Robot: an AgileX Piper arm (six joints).
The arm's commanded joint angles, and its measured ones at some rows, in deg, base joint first. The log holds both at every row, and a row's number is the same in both.
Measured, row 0:
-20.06, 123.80, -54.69, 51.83, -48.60, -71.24
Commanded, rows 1 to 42:
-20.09, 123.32, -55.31, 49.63, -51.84, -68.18
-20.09, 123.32, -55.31, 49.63, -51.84, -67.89
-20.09, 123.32, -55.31, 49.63, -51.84, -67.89
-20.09, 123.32, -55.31, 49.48, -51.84, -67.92
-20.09, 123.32, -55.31, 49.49, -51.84, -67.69
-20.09, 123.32, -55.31, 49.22, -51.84, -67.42
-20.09, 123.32, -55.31, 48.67, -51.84, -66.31
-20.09, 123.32, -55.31, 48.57, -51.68, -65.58
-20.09, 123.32, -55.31, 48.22, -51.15, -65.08
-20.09, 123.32, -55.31, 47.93, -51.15, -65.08
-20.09, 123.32, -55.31, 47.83, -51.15, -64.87
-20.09, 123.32, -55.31, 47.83, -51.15, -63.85
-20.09, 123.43, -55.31, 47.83, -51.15, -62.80
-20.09, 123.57, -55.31, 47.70, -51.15, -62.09
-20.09, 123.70, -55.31, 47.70, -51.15, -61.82
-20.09, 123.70, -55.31, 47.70, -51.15, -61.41
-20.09, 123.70, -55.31, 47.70, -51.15, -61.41
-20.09, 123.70, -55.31, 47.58, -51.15, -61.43
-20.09, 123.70, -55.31, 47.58, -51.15, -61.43
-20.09, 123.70, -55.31, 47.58, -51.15, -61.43
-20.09, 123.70, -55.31, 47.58, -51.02, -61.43
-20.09, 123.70, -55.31, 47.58, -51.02, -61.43
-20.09, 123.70, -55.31, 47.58, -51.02, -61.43
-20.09, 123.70, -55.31, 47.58, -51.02, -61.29
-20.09, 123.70, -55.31, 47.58, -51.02, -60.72
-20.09, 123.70, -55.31, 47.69, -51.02, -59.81
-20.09, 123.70, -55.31, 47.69, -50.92, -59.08
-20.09, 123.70, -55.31, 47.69, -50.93, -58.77
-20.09, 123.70, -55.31, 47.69, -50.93, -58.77
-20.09, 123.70, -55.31, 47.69, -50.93, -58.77
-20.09, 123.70, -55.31, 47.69, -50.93, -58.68
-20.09, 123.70, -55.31, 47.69, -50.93, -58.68
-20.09, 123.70, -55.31, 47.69, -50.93, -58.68
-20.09, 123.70, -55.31, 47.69, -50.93, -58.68
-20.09, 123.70, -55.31, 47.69, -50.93, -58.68
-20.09, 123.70, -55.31, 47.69, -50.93, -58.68
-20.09, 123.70, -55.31, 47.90, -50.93, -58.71
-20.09, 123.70, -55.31, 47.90, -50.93, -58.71
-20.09, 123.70, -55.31, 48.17, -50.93, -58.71
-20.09, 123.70, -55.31, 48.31, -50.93, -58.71
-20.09, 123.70, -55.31, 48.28, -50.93, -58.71
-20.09, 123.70, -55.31, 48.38, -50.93, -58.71
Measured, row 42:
-20.06, 124.28, -54.69, 49.45, -47.42, -59.27
